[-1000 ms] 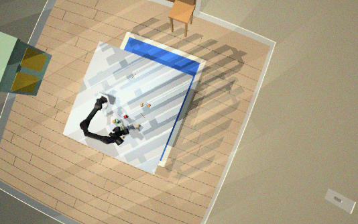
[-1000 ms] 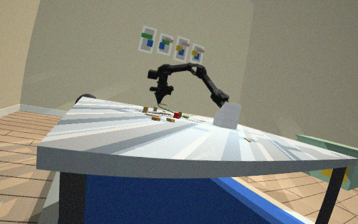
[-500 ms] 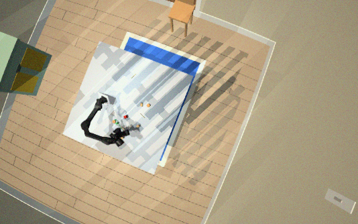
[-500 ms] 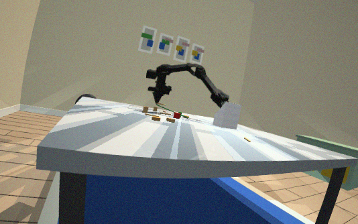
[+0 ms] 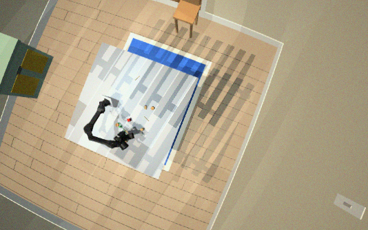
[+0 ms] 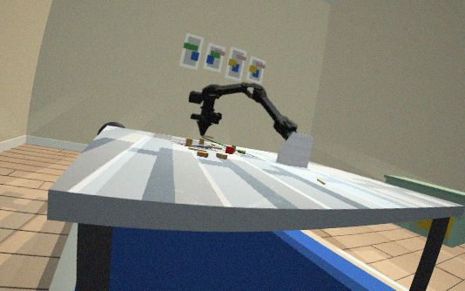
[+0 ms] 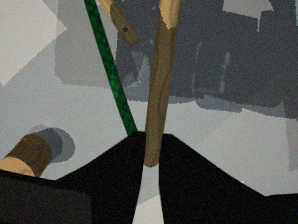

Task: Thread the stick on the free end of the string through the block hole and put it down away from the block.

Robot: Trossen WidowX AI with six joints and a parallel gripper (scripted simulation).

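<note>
The red block lies 170 mm to the left of my gripper tip, 100 mm behind it and 40 mm below it. The rest, counted from my gripper tip: stick: 670 mm to the left, 220 mm behind, 50 mm below; then round wooden button: 210 mm behind, 50 mm to the left, 40 mm below.
</note>
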